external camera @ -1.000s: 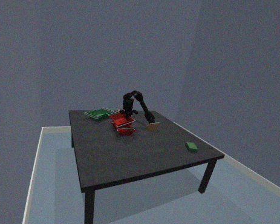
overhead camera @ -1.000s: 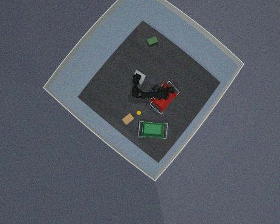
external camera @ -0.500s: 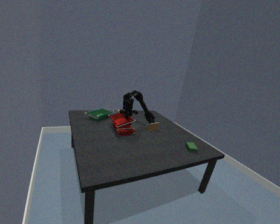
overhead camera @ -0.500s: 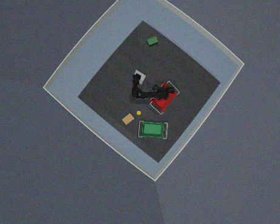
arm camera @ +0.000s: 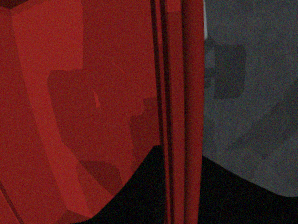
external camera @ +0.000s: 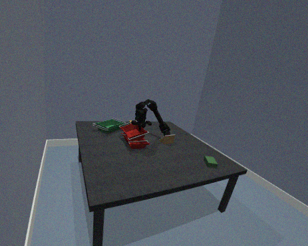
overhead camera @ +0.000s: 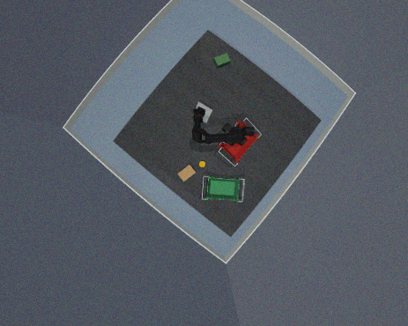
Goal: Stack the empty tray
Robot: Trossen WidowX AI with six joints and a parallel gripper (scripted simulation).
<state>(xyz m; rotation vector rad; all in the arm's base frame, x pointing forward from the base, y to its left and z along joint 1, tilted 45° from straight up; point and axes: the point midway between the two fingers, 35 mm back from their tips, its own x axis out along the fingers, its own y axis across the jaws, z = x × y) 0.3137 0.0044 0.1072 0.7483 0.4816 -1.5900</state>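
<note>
The red tray is 7 cm ahead of my gripper tip, 1 cm to the right of it and 1 cm above it. Also, from my gripper tip: green block 57 cm to the left, 37 cm behind, 10 cm below; then tan block 41 cm to the right, 17 cm behind, 9 cm below; then yellow piece 29 cm to the right, 11 cm below, 10 cm behind.
</note>
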